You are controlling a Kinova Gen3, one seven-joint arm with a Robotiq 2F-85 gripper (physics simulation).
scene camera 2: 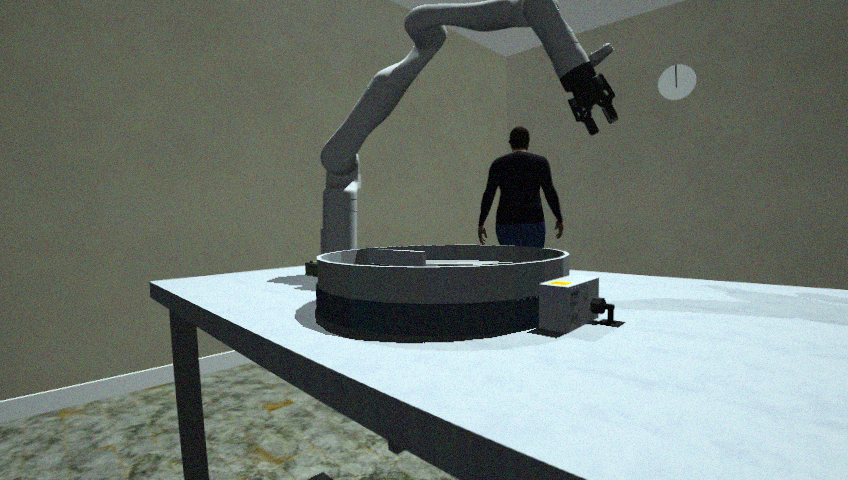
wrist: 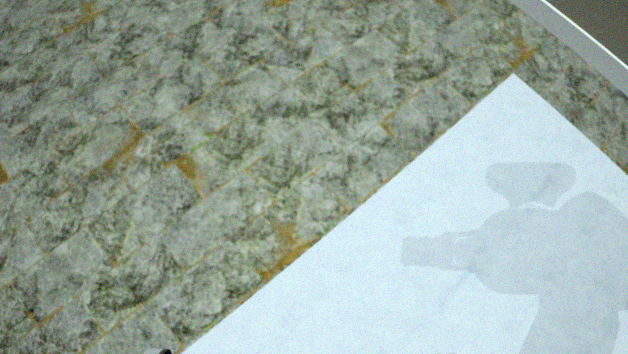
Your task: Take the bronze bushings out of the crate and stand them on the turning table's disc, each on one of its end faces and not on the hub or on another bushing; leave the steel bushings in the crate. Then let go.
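Frame: origin at the arm's base, x down, y right, z back, level; millimetres.
Seen in the pictures: gripper, fingertip midpoint: (scene camera 2: 604,128).
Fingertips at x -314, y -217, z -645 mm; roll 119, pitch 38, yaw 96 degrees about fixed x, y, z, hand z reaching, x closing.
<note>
Offsets run from my fingertips to a thing's top centre. "spot": to the spot under its first point. Level surfaces: height alone.
My gripper (scene camera 2: 601,121) is open and empty, high above the table at the upper right of the scene view. In the wrist view a small part of a fingertip shows at the bottom edge. The turning table (scene camera 2: 428,285) is a wide round body with a grey raised wall and a dark lower band. Its wall hides most of the disc; a thin bright strip shows inside. A grey upright panel @(spot: dx +273, dy +379, dz +323 mm) (scene camera 2: 389,256) stands inside at the left; what it belongs to I cannot tell. No bushings and no crate can be made out in either view.
A grey box @(spot: dx +311, dy +483, dz -53 mm) (scene camera 2: 568,306) with a yellow label and a black knob @(spot: dx +322, dy +417, dz -75 mm) (scene camera 2: 598,306) adjoins the round body at the right. A small dark green object (scene camera 2: 311,268) sits behind its left side. A person (scene camera 2: 520,190) stands beyond the table @(dx +345 mm) (wrist: 350,280). The arm's shadow falls on the table top.
</note>
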